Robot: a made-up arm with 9 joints.
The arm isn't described. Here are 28 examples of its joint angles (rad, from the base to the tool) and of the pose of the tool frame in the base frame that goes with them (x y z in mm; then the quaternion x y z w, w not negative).
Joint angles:
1: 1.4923 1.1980 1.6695 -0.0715 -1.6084 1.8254 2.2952 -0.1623 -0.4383
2: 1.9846 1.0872 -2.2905 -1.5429 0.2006 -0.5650 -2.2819 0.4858 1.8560
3: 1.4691 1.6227 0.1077 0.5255 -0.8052 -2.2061 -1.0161 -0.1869 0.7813
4: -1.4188 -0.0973 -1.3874 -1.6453 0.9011 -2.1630 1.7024 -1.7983 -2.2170
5: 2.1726 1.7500 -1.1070 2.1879 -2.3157 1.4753 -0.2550 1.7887 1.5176
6: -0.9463 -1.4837 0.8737 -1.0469 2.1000 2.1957 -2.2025 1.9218 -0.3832
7: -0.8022 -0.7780 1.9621 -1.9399 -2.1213 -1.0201 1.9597 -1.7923 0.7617
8: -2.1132 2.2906 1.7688 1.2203 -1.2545 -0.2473 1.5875 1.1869 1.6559
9: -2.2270 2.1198 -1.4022 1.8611 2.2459 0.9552 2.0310 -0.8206 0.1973
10: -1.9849 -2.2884 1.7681 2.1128 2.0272 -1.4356 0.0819 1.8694 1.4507
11: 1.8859 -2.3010 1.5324 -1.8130 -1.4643 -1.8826 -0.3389 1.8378 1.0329
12: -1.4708 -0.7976 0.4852 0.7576 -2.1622 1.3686 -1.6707 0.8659 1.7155
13: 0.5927 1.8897 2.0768 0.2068 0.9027 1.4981 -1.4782 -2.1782 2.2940
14: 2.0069 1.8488 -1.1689 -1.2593 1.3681 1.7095 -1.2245 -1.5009 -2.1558
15: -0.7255 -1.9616 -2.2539 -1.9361 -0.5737 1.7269 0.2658 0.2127 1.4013
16: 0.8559 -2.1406 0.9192 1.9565 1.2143 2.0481 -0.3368 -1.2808 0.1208
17: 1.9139 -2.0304 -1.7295 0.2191 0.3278 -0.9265 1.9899 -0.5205 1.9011
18: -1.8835 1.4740 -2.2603 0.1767 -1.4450 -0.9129 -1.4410 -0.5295 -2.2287
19: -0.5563 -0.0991 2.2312 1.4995 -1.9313 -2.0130 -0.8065 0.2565 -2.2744
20: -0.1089 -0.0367 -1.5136 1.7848 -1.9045 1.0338 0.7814 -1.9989 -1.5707
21: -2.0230 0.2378 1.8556 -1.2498 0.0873 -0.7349 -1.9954 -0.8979 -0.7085
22: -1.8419 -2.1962 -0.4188 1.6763 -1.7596 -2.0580 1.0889 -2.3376 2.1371
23: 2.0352 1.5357 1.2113 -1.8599 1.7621 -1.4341 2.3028 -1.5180 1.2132
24: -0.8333 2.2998 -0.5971 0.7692 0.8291 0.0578 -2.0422 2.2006 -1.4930
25: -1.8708 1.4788 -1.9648 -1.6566 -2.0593 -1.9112 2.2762 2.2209 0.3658
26: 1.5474 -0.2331 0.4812 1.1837 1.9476 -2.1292 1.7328 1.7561 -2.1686
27: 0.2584 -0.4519 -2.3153 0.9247 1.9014 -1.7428 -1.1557 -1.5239 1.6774
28: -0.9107 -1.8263 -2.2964 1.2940 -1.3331 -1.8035 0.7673 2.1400 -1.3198
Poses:
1: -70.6 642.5 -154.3 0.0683 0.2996 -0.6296 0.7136
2: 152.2 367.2 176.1 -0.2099 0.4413 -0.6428 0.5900
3: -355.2 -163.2 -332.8 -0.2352 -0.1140 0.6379 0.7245
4: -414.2 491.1 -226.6 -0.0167 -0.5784 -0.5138 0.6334
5: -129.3 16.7 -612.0 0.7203 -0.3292 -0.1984 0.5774
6: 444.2 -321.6 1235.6 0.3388 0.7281 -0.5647 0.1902
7: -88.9 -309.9 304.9 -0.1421 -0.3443 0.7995 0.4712
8: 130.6 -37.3 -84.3 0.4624 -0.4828 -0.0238 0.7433
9: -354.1 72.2 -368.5 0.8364 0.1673 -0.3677 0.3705
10: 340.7 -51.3 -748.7 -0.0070 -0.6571 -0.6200 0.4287
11: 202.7 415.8 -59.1 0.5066 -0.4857 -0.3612 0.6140
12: 874.0 -528.6 131.5 -0.3518 -0.3119 0.5880 0.6582
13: -203.6 327.0 564.5 0.3272 -0.8028 -0.4914 0.0843
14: -167.3 -762.2 329.3 -0.8915 0.0530 -0.4123 0.1801
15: 101.2 45.4 -176.8 -0.5264 0.5731 -0.0787 0.6231
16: -9.2 666.0 -77.2 0.4371 0.8778 0.1955 0.0118
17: -460.6 -143.2 584.0 0.6276 0.4240 0.3570 0.5467
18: 5.1 -198.7 119.9 -0.2482 0.1612 -0.8592 0.4173
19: -106.6 -407.7 -343.8 -0.6803 0.2447 0.6428 0.2532
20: 288.5 -430.1 -98.8 -0.5238 -0.1809 0.3566 0.7522
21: 393.9 62.5 -209.8 -0.0525 0.0133 -0.0860 0.9948
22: -14.9 86.5 346.3 0.3477 0.2394 0.8950 0.1441
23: -486.3 173.0 -720.0 -0.1292 0.8101 0.0466 0.5699
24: -239.5 166.5 -169.7 -0.5334 0.6623 -0.4696 0.2376
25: 313.2 185.7 -32.2 -0.7476 -0.3130 -0.5793 0.0872
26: -305.8 769.5 -350.5 0.5016 0.6107 -0.5361 0.2967
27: 257.1 -775.3 -33.5 0.8392 -0.3747 -0.3802 0.1040
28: 188.9 -49.2 -145.7 -0.2356 0.7878 0.5567 0.1180
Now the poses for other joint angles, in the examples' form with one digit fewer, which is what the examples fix.
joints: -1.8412 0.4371 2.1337 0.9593 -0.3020 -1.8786 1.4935 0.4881 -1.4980
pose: -11 -142 371 0.339 -0.584 -0.444 0.589
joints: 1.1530 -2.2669 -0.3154 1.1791 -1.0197 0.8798 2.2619 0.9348 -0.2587
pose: 144 245 561 0.537 -0.620 -0.572 0.018
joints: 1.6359 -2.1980 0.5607 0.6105 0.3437 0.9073 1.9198 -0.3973 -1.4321
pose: -105 389 451 -0.427 0.017 0.848 0.315
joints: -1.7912 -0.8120 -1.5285 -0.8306 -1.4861 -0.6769 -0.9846 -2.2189 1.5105
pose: -250 196 -52 -0.606 0.632 -0.380 0.300
